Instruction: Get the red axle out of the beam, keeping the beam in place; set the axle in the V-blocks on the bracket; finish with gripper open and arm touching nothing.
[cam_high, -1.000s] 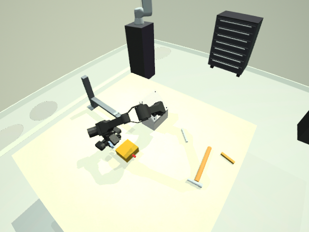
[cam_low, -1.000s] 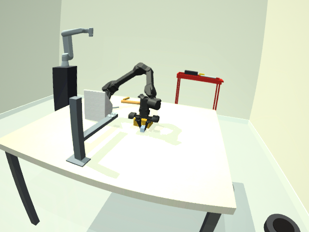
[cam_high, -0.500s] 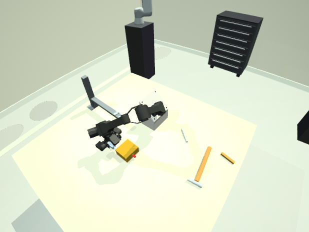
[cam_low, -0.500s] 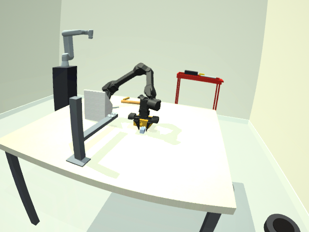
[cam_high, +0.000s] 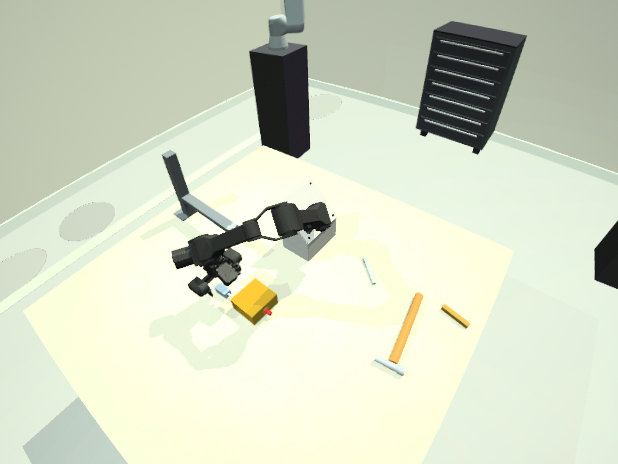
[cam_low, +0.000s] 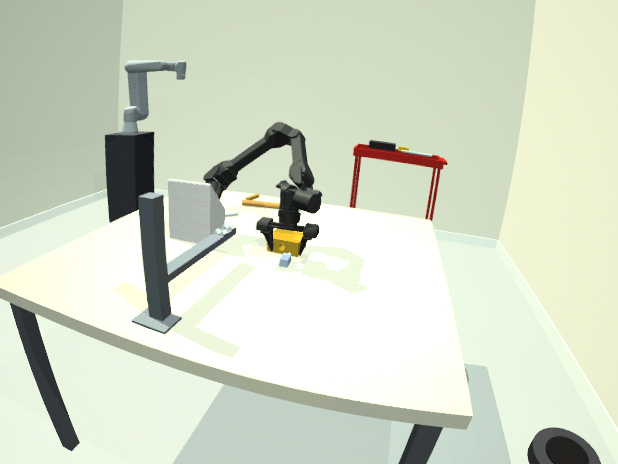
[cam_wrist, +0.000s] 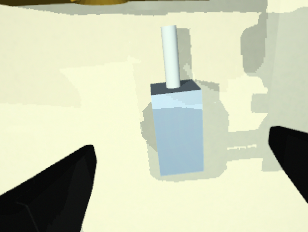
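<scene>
Right now the pale cube is 20 mm to the left of my gripper tip and 20 mm below it. Round my gripper tip: yellow beam (20 mm behind, 120 mm to the left, 10 mm below); then orange bar (310 mm behind, 700 mm to the left, 30 mm below); then white rod (340 mm behind, 380 mm to the left, 30 mm below).
</scene>
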